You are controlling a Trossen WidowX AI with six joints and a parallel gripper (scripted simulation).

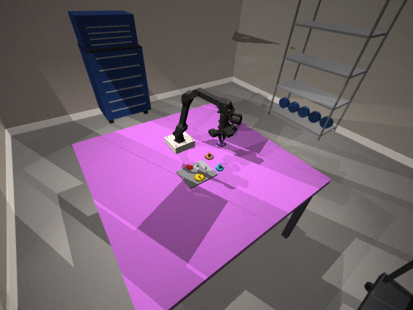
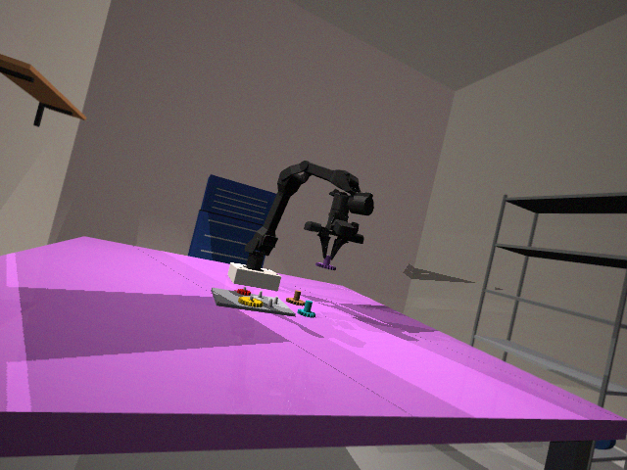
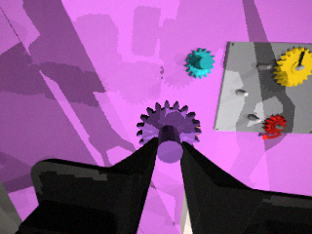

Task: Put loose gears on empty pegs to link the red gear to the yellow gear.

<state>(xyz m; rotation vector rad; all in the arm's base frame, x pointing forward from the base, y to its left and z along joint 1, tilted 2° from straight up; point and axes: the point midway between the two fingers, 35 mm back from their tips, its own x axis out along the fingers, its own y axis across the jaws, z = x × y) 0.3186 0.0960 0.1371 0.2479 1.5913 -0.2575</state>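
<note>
Right now my gripper tip is 210 mm to the left of the red gear, 150 mm above it and 80 mm past it. Round my gripper tip: purple gear 10 mm below; brown gear 150 mm below, 70 mm behind, 30 mm to the right; cyan gear 150 mm below, 70 mm to the right, 60 mm ahead.
</note>
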